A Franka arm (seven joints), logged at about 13 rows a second.
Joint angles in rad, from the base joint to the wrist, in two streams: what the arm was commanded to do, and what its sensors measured. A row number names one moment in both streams.
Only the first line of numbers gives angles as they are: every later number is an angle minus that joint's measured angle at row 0.
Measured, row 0:
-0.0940 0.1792 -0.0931 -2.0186 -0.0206 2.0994 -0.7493
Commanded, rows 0 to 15:
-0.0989 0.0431 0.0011 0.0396 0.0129 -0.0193 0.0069
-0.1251 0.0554 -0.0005 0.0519 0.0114 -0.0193 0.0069
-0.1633 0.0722 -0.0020 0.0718 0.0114 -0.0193 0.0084
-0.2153 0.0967 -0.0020 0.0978 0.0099 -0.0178 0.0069
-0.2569 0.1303 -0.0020 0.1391 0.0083 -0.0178 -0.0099
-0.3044 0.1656 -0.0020 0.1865 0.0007 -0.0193 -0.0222
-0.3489 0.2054 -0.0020 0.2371 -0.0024 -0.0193 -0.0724
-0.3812 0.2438 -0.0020 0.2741 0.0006 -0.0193 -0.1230
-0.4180 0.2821 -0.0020 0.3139 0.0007 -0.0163 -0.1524
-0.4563 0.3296 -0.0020 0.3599 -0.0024 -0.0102 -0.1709
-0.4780 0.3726 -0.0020 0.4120 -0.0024 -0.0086 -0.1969
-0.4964 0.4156 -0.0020 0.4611 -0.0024 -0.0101 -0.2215
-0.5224 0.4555 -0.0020 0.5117 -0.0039 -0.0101 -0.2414
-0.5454 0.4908 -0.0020 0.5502 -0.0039 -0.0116 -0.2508
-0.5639 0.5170 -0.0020 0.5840 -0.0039 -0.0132 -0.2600
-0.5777 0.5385 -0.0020 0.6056 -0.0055 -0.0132 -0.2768
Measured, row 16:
-0.5418 0.4738 -0.0143 0.5077 -0.0024 0.0073 -0.2380
